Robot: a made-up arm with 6 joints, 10 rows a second.
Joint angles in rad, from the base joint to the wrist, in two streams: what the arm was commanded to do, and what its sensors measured. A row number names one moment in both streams.
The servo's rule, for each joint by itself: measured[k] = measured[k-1] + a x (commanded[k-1-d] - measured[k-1]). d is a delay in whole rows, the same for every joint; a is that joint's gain. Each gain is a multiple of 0.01, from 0.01 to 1. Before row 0 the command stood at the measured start. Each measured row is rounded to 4 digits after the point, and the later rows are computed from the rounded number. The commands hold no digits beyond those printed.
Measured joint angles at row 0:
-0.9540, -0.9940, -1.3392, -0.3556, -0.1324, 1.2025
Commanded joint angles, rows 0 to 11:
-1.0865, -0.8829, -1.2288, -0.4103, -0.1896, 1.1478
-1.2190, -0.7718, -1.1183, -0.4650, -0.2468, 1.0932
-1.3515, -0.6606, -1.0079, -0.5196, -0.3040, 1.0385
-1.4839, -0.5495, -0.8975, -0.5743, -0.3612, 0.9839
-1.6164, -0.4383, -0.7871, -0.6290, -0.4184, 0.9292
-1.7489, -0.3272, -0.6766, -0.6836, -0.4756, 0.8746
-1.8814, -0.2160, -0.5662, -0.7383, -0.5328, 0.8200
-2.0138, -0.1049, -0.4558, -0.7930, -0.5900, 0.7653
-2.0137, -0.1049, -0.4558, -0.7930, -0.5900, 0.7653
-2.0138, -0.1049, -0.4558, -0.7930, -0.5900, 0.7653
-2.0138, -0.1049, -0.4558, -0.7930, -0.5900, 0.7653
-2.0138, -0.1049, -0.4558, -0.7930, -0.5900, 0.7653
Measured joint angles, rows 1 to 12:
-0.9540, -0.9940, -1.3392, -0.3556, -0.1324, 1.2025
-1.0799, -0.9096, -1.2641, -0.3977, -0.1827, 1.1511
-1.2120, -0.8049, -1.1650, -0.4495, -0.2391, 1.0967
-1.3445, -0.6952, -1.0582, -0.5035, -0.2962, 1.0420
-1.4769, -0.5845, -0.9489, -0.5580, -0.3534, 0.9874
-1.6094, -0.4734, -0.8389, -0.6127, -0.4106, 0.9327
-1.7419, -0.3623, -0.7285, -0.6673, -0.4678, 0.8781
-1.8744, -0.2511, -0.6181, -0.7220, -0.5250, 0.8235
-2.0068, -0.1400, -0.5077, -0.7767, -0.5822, 0.7688
-2.0134, -0.1133, -0.4724, -0.7893, -0.5891, 0.7655
-2.0138, -0.1069, -0.4611, -0.7921, -0.5899, 0.7653
-2.0138, -0.1054, -0.4575, -0.7928, -0.5900, 0.7653
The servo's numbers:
d 1
a 0.95 0.76 0.68 0.77 0.88 0.94

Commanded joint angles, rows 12 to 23:
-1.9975, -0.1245, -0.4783, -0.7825, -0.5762, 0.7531
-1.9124, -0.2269, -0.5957, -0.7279, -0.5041, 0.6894
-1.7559, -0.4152, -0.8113, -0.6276, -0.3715, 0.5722
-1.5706, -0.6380, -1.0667, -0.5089, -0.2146, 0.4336
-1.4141, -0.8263, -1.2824, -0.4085, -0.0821, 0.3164
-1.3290, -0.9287, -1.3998, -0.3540, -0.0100, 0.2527
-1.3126, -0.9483, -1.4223, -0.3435, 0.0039, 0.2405
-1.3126, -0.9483, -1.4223, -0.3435, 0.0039, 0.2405
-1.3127, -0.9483, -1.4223, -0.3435, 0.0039, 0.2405
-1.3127, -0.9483, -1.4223, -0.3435, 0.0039, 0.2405
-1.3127, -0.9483, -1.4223, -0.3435, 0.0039, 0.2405
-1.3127, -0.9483, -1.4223, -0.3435, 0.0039, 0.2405
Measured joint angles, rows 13 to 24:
-2.0138, -0.1050, -0.4563, -0.7930, -0.5900, 0.7653
-1.9983, -0.1198, -0.4713, -0.7849, -0.5779, 0.7538
-1.9167, -0.2012, -0.5559, -0.7410, -0.5130, 0.6933
-1.7639, -0.3638, -0.7296, -0.6537, -0.3885, 0.5795
-1.5803, -0.5722, -0.9588, -0.5422, -0.2355, 0.4424
-1.4224, -0.7653, -1.1788, -0.4393, -0.1005, 0.3240
-1.3337, -0.8895, -1.3291, -0.3736, -0.0209, 0.2570
-1.3137, -0.9342, -1.3925, -0.3504, 0.0009, 0.2415
-1.3127, -0.9449, -1.4128, -0.3451, 0.0035, 0.2406
-1.3127, -0.9475, -1.4193, -0.3439, 0.0039, 0.2405
-1.3127, -0.9481, -1.4213, -0.3436, 0.0039, 0.2405
-1.3127, -0.9483, -1.4220, -0.3435, 0.0039, 0.2405

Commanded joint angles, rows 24 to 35:
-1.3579, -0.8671, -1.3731, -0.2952, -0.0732, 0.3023
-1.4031, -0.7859, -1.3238, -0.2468, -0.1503, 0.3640
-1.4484, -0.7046, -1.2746, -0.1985, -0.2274, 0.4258
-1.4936, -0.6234, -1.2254, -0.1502, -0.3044, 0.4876
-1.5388, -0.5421, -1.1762, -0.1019, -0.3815, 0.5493
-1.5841, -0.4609, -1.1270, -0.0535, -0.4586, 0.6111
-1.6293, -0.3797, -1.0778, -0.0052, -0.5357, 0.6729
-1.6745, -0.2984, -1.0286, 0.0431, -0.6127, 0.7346
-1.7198, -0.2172, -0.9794, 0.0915, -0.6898, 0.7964
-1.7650, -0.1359, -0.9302, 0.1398, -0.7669, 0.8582
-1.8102, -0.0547, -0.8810, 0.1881, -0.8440, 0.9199
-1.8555, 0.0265, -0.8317, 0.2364, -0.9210, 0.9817
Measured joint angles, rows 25 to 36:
-1.3127, -0.9483, -1.4222, -0.3435, 0.0039, 0.2405
-1.3556, -0.8866, -1.3888, -0.3063, -0.0639, 0.2986
-1.4007, -0.8101, -1.3446, -0.2605, -0.1399, 0.3601
-1.4460, -0.7299, -1.2970, -0.2128, -0.2169, 0.4219
-1.4912, -0.6490, -1.2483, -0.1646, -0.2939, 0.4837
-1.5364, -0.5678, -1.1993, -0.1163, -0.3710, 0.5454
-1.5817, -0.4866, -1.1501, -0.0679, -0.4481, 0.6072
-1.6269, -0.4054, -1.1009, -0.0196, -0.5252, 0.6690
-1.6721, -0.3241, -1.0517, 0.0287, -0.6022, 0.7307
-1.7174, -0.2429, -1.0025, 0.0771, -0.6793, 0.7925
-1.7626, -0.1616, -0.9533, 0.1254, -0.7564, 0.8543
-1.8078, -0.0804, -0.9041, 0.1737, -0.8335, 0.9160

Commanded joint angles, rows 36 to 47:
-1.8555, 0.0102, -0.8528, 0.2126, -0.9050, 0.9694
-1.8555, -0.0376, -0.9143, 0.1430, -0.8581, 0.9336
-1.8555, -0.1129, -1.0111, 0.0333, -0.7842, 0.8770
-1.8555, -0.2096, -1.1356, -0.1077, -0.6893, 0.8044
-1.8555, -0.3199, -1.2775, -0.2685, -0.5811, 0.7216
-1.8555, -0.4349, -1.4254, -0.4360, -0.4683, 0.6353
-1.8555, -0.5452, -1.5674, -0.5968, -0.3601, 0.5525
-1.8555, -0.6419, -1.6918, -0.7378, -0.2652, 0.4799
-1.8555, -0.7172, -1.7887, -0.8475, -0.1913, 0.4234
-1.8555, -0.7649, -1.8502, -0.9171, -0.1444, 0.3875
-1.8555, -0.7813, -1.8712, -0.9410, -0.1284, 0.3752
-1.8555, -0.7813, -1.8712, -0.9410, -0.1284, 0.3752
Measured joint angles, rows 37 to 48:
-1.8531, 0.0008, -0.8549, 0.2220, -0.9105, 0.9778
-1.8554, 0.0079, -0.8535, 0.2148, -0.9057, 0.9699
-1.8555, -0.0267, -0.8948, 0.1595, -0.8638, 0.9358
-1.8555, -0.0922, -0.9739, 0.0623, -0.7938, 0.8805
-1.8555, -0.1814, -1.0839, -0.0686, -0.7018, 0.8090
-1.8555, -0.2867, -1.2155, -0.2225, -0.5956, 0.7268
-1.8555, -0.3993, -1.3582, -0.3869, -0.4836, 0.6408
-1.8555, -0.5102, -1.5005, -0.5485, -0.3749, 0.5578
-1.8555, -0.6103, -1.6306, -0.6943, -0.2784, 0.4846
-1.8555, -0.6915, -1.7381, -0.8123, -0.2018, 0.4271
-1.8555, -0.7473, -1.8143, -0.8930, -0.1513, 0.3899
-1.8555, -0.7731, -1.8530, -0.9300, -0.1311, 0.3761

